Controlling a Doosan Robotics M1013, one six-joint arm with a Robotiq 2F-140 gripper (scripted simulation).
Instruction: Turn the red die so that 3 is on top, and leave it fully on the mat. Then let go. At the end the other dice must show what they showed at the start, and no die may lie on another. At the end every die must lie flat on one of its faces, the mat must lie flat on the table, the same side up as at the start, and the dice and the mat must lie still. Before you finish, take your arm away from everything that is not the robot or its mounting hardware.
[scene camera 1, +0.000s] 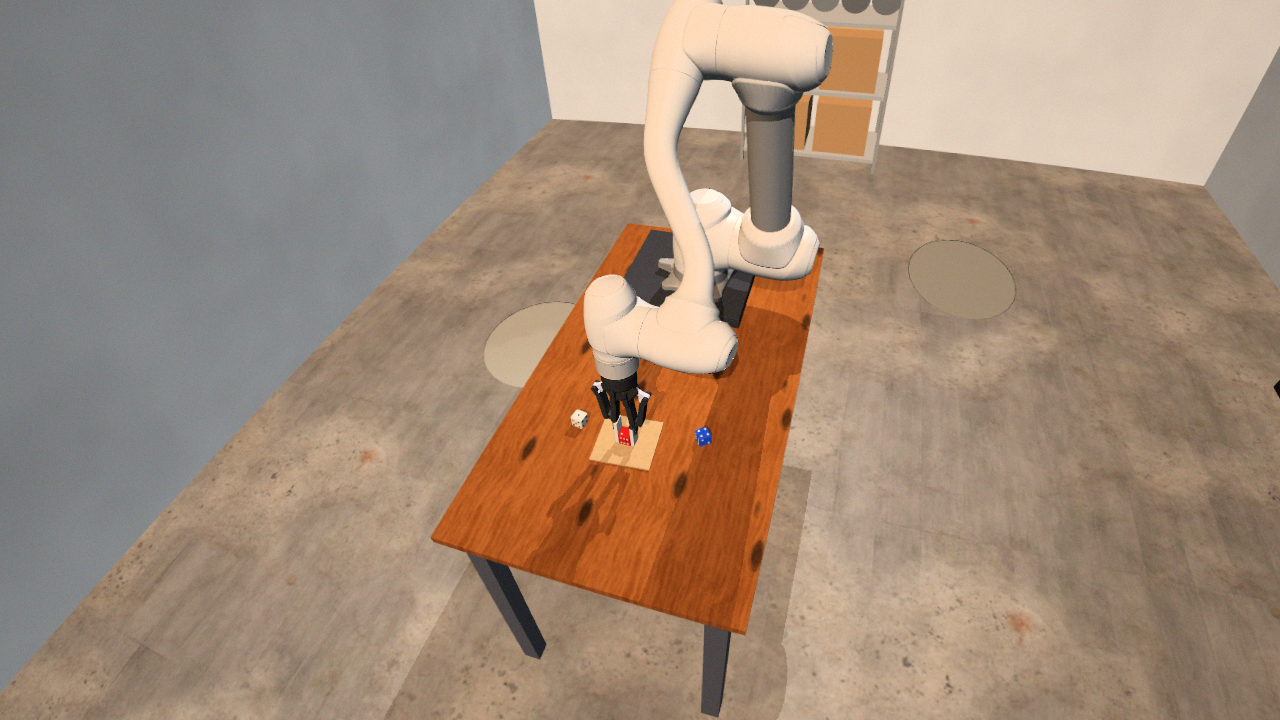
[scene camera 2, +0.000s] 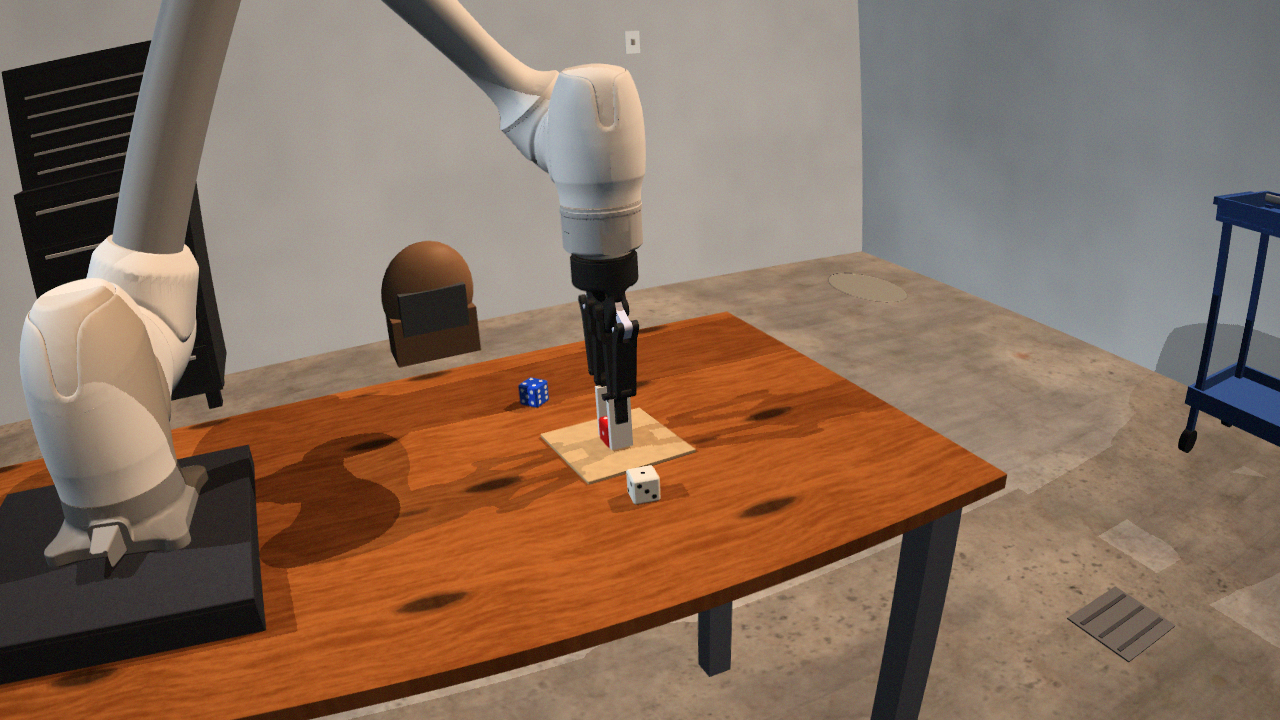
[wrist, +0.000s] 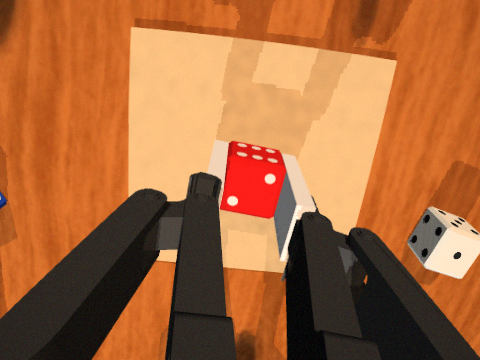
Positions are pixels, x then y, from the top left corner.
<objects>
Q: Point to a red die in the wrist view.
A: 254, 176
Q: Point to a blue die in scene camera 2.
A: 533, 392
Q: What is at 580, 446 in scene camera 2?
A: A tan mat.
</objects>
